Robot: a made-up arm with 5 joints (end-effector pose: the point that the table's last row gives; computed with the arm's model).
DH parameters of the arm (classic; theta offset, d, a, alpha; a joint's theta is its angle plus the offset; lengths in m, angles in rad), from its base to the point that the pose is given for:
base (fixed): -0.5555 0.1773 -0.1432 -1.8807
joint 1: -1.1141 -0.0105 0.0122 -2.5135
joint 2: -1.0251 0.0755 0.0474 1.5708
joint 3: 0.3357 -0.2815 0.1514 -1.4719
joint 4: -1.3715 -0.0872 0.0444 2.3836
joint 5: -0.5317 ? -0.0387 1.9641
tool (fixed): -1.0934 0.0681 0 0
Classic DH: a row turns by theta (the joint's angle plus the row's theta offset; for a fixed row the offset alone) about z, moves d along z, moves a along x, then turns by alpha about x.
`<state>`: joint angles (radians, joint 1 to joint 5).
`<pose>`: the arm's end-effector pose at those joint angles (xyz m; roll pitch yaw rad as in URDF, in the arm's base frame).
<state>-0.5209 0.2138 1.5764 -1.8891 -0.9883</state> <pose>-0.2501 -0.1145 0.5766 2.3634 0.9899 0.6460</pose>
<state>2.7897 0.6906 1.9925 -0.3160 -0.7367</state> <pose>-0.2607 -0.3090 0.1260 -0.3136 -1.1531 2.0665</pose>
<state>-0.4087 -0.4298 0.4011 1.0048 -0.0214</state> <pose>0.1424 0.0967 0.4689 -0.1591 -0.4362 -1.3498</pose>
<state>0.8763 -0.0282 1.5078 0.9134 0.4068</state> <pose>0.0748 -0.3311 0.1971 -1.1099 -0.5850 -2.8167</pose>
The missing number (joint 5, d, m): 0.0695
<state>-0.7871 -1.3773 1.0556 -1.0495 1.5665</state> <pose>0.2123 -0.0207 0.2644 -3.0535 -0.6413 -2.9536</pose>
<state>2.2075 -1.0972 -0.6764 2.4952 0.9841</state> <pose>-0.0633 0.2335 -0.1715 -2.4652 0.2433 -2.9504</pose>
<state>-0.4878 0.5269 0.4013 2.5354 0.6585</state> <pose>-0.2227 0.1193 0.5910 1.7764 0.1194 -2.3023</pose>
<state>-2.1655 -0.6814 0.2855 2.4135 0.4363</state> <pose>-0.2825 0.4060 0.3375 2.7921 -0.1824 -2.7597</pose>
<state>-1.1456 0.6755 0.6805 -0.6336 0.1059</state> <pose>-0.4569 0.0942 0.4603 0.0796 0.0034 -0.6096</pose>
